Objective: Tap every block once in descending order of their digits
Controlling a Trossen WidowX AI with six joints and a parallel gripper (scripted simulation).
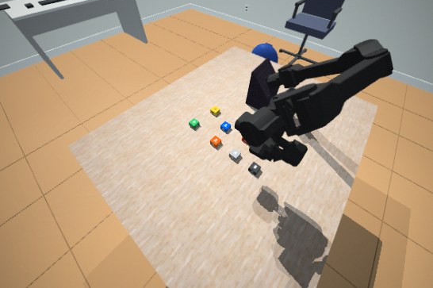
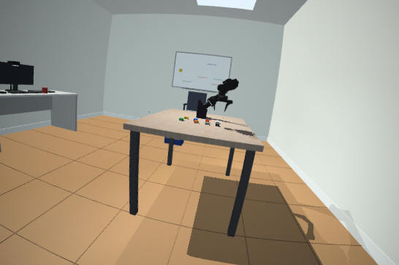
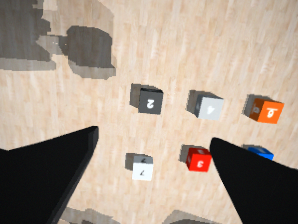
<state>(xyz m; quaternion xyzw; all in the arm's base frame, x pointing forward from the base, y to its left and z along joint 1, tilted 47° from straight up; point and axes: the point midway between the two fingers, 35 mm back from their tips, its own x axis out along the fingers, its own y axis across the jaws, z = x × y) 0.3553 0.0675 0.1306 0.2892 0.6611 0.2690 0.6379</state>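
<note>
My gripper tip is 19 cm to the left of the blue block, 11 cm above it and 9 cm past it. From my gripper tip the other things lie so: white block: 12 cm behind, 11 cm below; grey block marked 4: 11 cm below, 9 cm to the right, 1 cm behind; black block: 11 cm below.
</note>
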